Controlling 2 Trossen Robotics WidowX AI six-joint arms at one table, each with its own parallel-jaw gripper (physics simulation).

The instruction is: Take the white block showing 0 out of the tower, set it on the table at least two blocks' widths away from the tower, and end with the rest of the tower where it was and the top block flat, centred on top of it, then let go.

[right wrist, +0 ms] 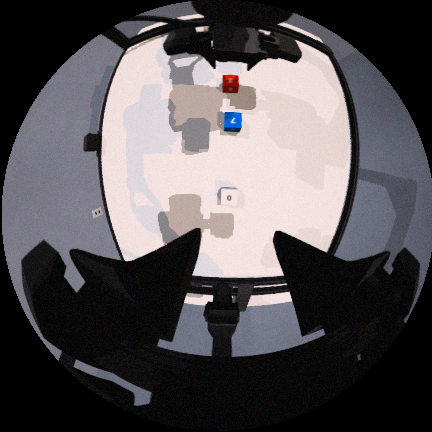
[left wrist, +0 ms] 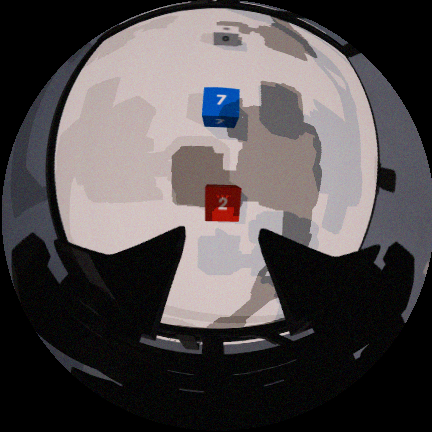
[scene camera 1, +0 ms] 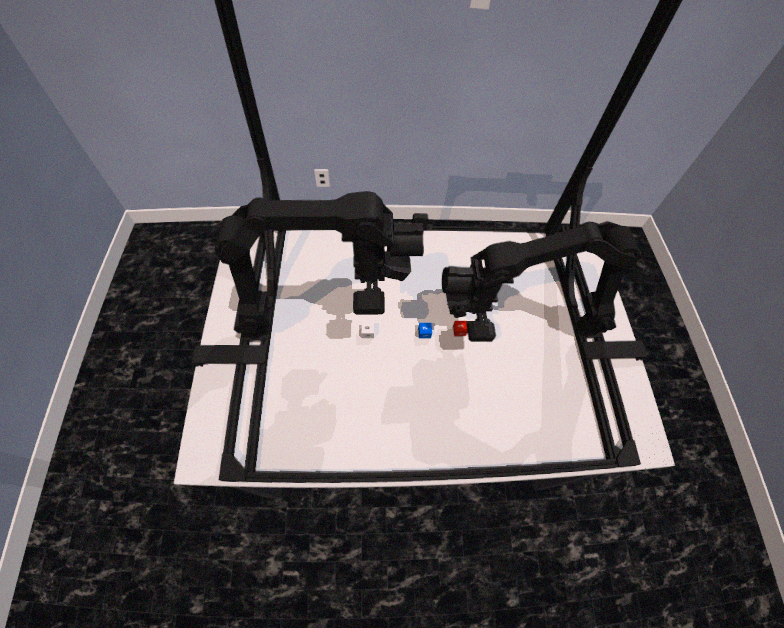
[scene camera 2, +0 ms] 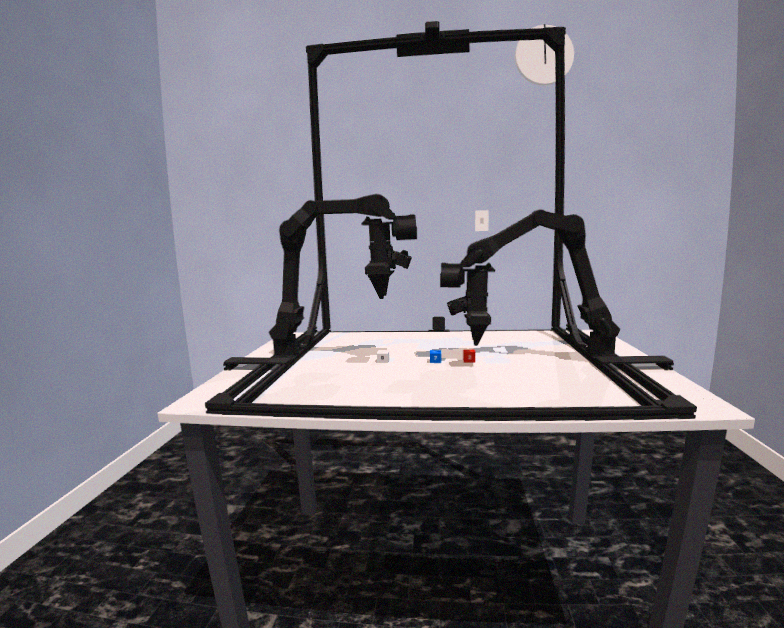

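Seen in the pictures: left gripper, fingertip midpoint: [right wrist: 230, 67] [left wrist: 222, 232] [scene camera 1: 469, 321] [scene camera 2: 475, 342]; right gripper, fingertip midpoint: [right wrist: 237, 234] [scene camera 1: 369, 294] [scene camera 2: 383, 297]; left arm's base, origin of the base link: [left wrist: 212, 338] [scene camera 1: 588, 327] [scene camera 2: 601, 353]; right arm's base, origin of the base link: [right wrist: 222, 288] [scene camera 1: 255, 329] [scene camera 2: 285, 354].
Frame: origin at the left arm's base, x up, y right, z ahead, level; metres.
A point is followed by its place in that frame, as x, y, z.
Note:
The white block showing 0 [scene camera 1: 367, 331] @[0.010, -0.012, 0.620] [scene camera 2: 382, 357] @[-0.003, -0.017, 0.619] [left wrist: 226, 38] @[-0.004, 0.001, 0.603] [right wrist: 229, 197] @[0.010, -0.002, 0.620] lies flat on the table, left of the others in both scene views. The blue block showing 7 [scene camera 1: 425, 330] @[0.009, -0.010, 0.469] [scene camera 2: 435, 356] @[0.001, -0.019, 0.468] [left wrist: 220, 107] @[0.010, -0.003, 0.460] [right wrist: 232, 122] @[0.010, -0.003, 0.474] stands alone on the table. The red block showing 2 [scene camera 1: 460, 328] @[0.010, -0.005, 0.375] [scene camera 2: 469, 355] @[0.001, -0.013, 0.372] [left wrist: 223, 203] @[0.010, 0.004, 0.373] [right wrist: 230, 83] @[0.010, 0.002, 0.383] stands apart, right of the blue one. My left gripper [scene camera 2: 477, 344] @[0.034, 0.002, 0.356] [left wrist: 222, 232] @[0.034, 0.002, 0.356] is open and empty, above and slightly right of the red block. My right gripper [scene camera 2: 381, 297] @[0.169, -0.001, 0.613] [right wrist: 237, 234] @[0.169, -0.001, 0.613] is open and empty, high above the white block.
The white table [scene camera 1: 523, 405] @[-0.019, -0.210, 0.229] [scene camera 2: 340, 392] @[-0.019, -0.242, 0.689] carries a black frame [scene camera 1: 431, 474] @[-0.005, -0.368, 0.477] [scene camera 2: 451, 411] @[0.000, -0.379, 0.435] around its work area. Both arms reach inward above the table. The frame's uprights stand at the back left and back right.

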